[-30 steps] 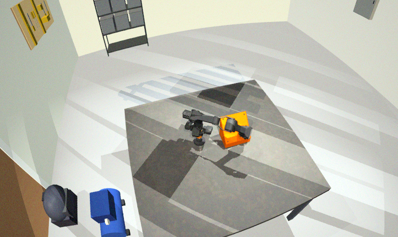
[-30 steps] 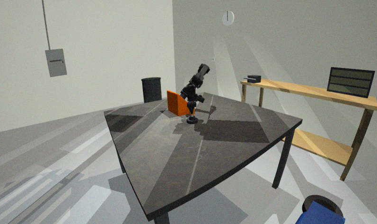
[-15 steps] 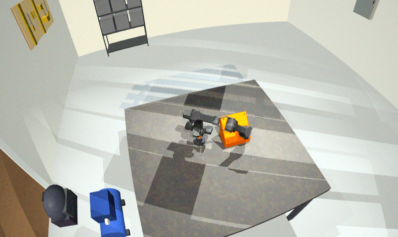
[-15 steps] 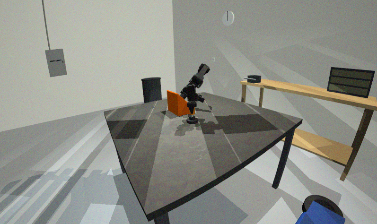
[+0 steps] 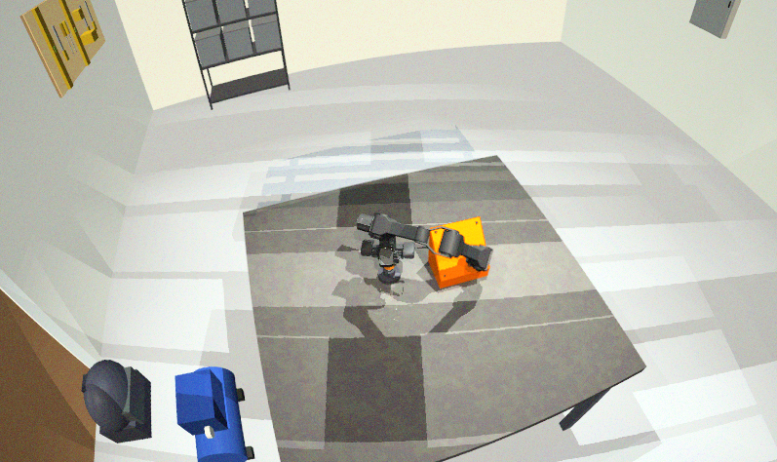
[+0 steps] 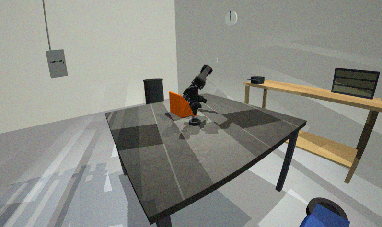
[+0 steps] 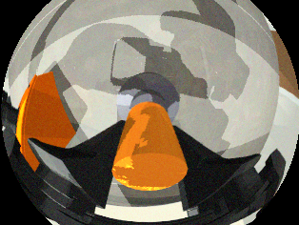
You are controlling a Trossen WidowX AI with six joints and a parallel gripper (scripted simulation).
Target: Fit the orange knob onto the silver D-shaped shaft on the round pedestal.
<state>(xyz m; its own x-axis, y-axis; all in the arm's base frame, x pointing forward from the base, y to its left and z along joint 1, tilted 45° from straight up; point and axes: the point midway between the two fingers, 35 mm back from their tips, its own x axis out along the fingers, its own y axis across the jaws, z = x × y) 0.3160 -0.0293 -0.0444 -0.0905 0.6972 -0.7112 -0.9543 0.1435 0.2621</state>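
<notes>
Now: the orange knob 30 mm above my gripper tip. The rest, counted from my gripper tip: round pedestal (40 mm below).
</notes>
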